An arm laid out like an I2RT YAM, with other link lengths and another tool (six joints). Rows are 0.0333 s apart.
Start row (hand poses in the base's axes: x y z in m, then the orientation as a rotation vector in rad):
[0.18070, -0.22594, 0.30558, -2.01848, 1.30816, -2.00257]
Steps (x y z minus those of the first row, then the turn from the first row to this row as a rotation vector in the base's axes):
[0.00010, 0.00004, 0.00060, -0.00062, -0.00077, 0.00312]
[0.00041, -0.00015, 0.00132, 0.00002, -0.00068, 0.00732]
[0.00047, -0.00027, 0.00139, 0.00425, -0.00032, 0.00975]
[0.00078, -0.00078, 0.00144, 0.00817, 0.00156, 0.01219]
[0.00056, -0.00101, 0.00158, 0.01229, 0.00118, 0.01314]
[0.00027, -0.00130, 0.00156, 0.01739, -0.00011, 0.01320]
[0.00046, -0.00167, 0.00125, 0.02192, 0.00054, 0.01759]
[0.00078, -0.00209, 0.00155, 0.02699, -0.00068, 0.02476]
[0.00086, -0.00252, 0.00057, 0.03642, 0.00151, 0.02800]
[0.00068, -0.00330, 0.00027, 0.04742, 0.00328, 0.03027]
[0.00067, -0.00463, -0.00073, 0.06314, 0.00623, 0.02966]
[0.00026, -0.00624, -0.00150, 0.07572, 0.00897, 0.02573]
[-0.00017, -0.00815, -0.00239, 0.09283, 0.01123, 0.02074]
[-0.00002, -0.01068, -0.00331, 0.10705, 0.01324, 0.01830]
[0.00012, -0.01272, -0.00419, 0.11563, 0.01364, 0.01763]
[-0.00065, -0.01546, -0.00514, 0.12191, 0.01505, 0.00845]
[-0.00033, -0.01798, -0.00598, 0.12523, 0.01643, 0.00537]
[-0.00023, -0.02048, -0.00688, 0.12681, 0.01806, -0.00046]
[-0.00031, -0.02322, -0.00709, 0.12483, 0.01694, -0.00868]
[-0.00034, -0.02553, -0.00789, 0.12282, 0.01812, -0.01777]
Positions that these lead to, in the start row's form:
[0.18080, -0.22590, 0.30618, -2.01853, 1.30359, -2.00251]
[0.18111, -0.22609, 0.30690, -2.01939, 1.29873, -2.00001]
[0.18117, -0.22621, 0.30697, -2.01865, 1.29881, -1.99425]
[0.18148, -0.22672, 0.30702, -2.01995, 1.29892, -1.98768]
[0.18126, -0.22695, 0.30716, -2.01795, 1.30065, -1.98321]
[0.18097, -0.22724, 0.30714, -2.01418, 1.30405, -1.97874]
[0.18116, -0.22761, 0.30683, -2.01411, 1.30188, -1.97165]
[0.18148, -0.22803, 0.30713, -2.01210, 1.29625, -1.96424]
[0.18156, -0.22846, 0.30615, -2.01155, 1.29932, -1.95133]
[0.18138, -0.22924, 0.30585, -2.00954, 1.30461, -1.93749]
[0.18137, -0.23057, 0.30485, -2.00620, 1.31700, -1.91897]
[0.18096, -0.23218, 0.30408, -2.00312, 1.33121, -1.90521]
[0.18053, -0.23409, 0.30319, -1.99708, 1.34967, -1.88739]
[0.18068, -0.23662, 0.30227, -1.99254, 1.36275, -1.87177]
[0.18082, -0.23866, 0.30139, -1.98896, 1.36943, -1.86264]
[0.18005, -0.24140, 0.30044, -1.98557, 1.38542, -1.85840]
[0.18037, -0.24392, 0.29960, -1.98497, 1.39174, -1.85498]
[0.18047, -0.24642, 0.29870, -1.98478, 1.40042, -1.85424]
[0.18039, -0.24916, 0.29849, -1.98225, 1.40927, -1.86025]
[0.18036, -0.25147, 0.29769, -1.98229, 1.41964, -1.86486]

